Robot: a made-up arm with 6 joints. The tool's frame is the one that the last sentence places. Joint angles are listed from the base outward.
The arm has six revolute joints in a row. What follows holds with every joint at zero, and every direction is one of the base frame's. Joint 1 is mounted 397 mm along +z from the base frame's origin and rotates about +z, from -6.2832 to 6.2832 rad. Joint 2 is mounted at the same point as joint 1 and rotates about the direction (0, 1, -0.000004), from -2.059 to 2.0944 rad. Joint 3 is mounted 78 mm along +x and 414 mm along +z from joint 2 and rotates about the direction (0, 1, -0.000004), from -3.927 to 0.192 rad. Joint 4 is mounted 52 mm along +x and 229 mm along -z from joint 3 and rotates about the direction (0, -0.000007, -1), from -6.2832 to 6.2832 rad. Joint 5 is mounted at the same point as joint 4 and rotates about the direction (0, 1, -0.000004), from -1.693 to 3.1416 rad. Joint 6 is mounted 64 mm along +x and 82 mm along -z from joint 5 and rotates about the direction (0, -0.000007, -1), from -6.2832 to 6.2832 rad. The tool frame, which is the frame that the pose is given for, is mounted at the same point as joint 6; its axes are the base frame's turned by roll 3.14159, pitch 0 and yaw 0 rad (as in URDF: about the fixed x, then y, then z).
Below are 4 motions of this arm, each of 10 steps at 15 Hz.
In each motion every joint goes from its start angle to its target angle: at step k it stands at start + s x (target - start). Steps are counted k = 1, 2, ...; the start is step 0. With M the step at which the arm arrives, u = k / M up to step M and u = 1 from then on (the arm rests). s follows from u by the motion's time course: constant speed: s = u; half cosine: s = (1 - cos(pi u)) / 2; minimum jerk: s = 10 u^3 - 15 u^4 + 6 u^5.
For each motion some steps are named. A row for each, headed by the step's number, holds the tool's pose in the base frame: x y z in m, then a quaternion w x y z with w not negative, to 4 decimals.
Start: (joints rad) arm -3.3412 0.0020 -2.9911 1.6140 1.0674 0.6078
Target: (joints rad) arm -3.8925 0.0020 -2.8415 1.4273 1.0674 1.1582
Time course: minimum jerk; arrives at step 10
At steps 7, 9, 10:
7: -0.1215 0.0429 1.1360 0.4470 -0.1874 -0.4965 0.7201
9: -0.1236 0.0591 1.1346 0.4505 -0.2457 -0.4771 0.7135
10: -0.1237 0.0600 1.1345 0.4507 -0.2489 -0.4758 0.7131

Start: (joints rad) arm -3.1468 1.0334 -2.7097 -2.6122 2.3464 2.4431
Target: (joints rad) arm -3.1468 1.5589 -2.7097 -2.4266 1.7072 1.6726
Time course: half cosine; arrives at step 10
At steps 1, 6, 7, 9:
1: -0.6020 0.0558 0.6976 0.7910 -0.3727 0.2870 -0.3913
6: -0.7048 0.0638 0.4658 0.7252 -0.2842 -0.1258 -0.6144
7: -0.7150 0.0639 0.4075 0.6883 -0.2403 -0.2095 -0.6516
9: -0.7203 0.0629 0.3294 0.6306 -0.1719 -0.3105 -0.6902

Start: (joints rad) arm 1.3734 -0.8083 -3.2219 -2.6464 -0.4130 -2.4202
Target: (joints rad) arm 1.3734 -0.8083 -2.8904 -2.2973 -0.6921 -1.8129
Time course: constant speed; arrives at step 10
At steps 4, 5, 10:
4: -0.1366 -0.3914 0.9519 0.9664 0.1453 -0.1603 -0.1388
5: -0.1383 -0.3829 0.9544 0.9727 0.1130 -0.1788 -0.0956
10: -0.1461 -0.3432 0.9608 0.9607 -0.0562 -0.2409 0.1260

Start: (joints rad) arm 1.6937 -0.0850 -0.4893 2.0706 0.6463 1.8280
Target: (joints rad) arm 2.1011 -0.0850 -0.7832 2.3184 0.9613 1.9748
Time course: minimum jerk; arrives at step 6
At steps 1, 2, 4, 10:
1: -0.0364 0.2671 0.5670 0.1177 0.4613 -0.7315 -0.4881
2: -0.0631 0.2772 0.5808 0.1519 0.4599 -0.7008 -0.5237
4: -0.1575 0.2878 0.6362 0.2881 0.4445 -0.5817 -0.6174
10: -0.1915 0.2822 0.6595 0.3437 0.4341 -0.5327 -0.6400

